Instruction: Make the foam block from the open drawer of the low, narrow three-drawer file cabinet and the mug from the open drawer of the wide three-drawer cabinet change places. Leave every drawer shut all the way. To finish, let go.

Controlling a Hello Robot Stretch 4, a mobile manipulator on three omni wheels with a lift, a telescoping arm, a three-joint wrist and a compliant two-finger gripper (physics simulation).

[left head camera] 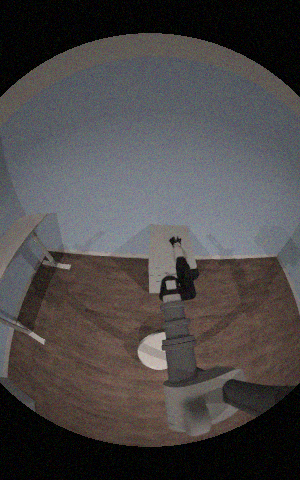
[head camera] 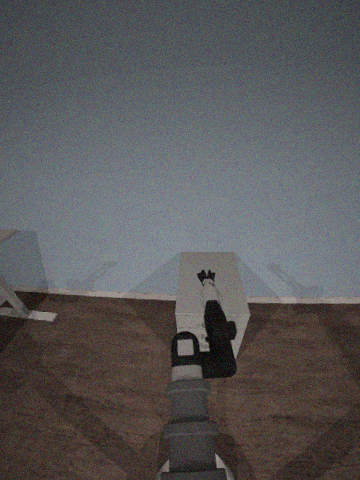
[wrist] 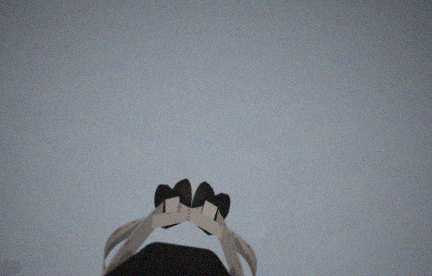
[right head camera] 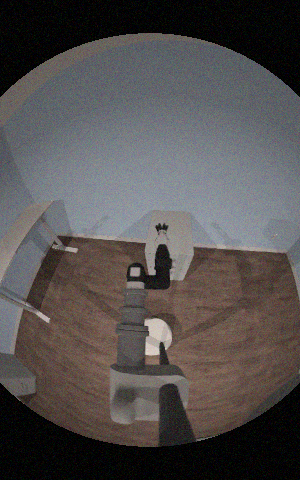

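Note:
Gripper (head camera: 205, 271) in sight; the wrist view has the gripper (wrist: 193, 196) too.

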